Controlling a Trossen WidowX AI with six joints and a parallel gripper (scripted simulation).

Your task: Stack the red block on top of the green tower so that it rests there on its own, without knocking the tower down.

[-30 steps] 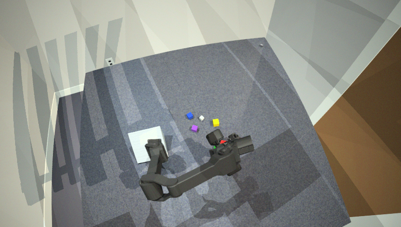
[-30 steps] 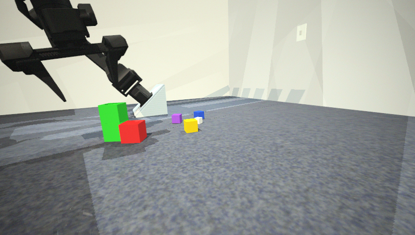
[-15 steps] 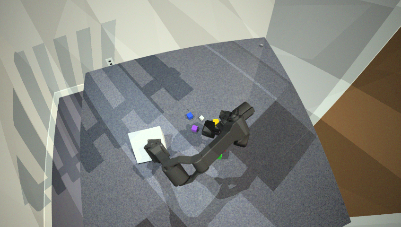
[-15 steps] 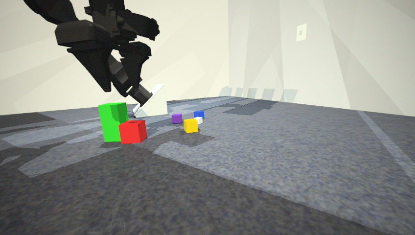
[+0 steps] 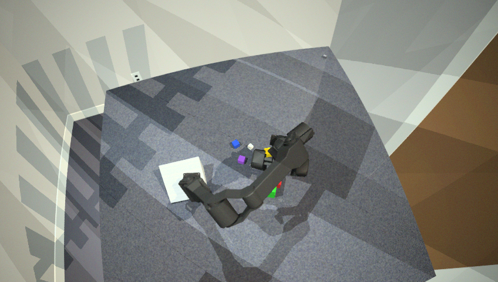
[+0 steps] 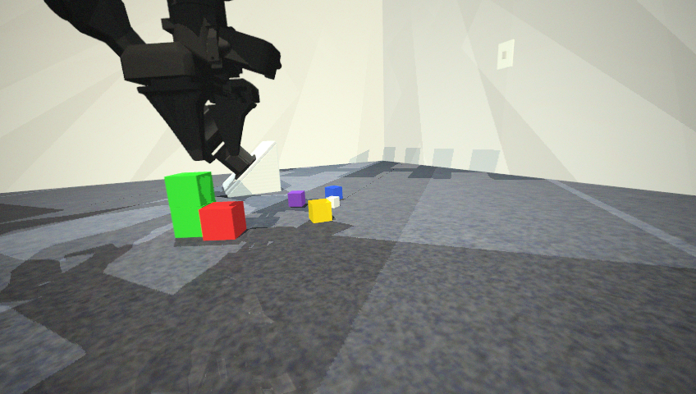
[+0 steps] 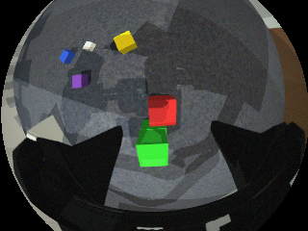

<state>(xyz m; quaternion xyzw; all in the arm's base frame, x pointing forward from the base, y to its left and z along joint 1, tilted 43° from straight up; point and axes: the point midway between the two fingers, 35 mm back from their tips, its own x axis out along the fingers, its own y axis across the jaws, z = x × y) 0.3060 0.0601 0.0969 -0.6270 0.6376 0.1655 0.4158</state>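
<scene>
Now: the red block 80 mm below my gripper tip. The rest, counted from my gripper tip: purple cube (120 mm behind, 110 mm to the left, 90 mm below); yellow cube (10 mm behind, 120 mm to the left, 80 mm below); small white cube (80 mm behind, 160 mm to the left, 90 mm below).
</scene>
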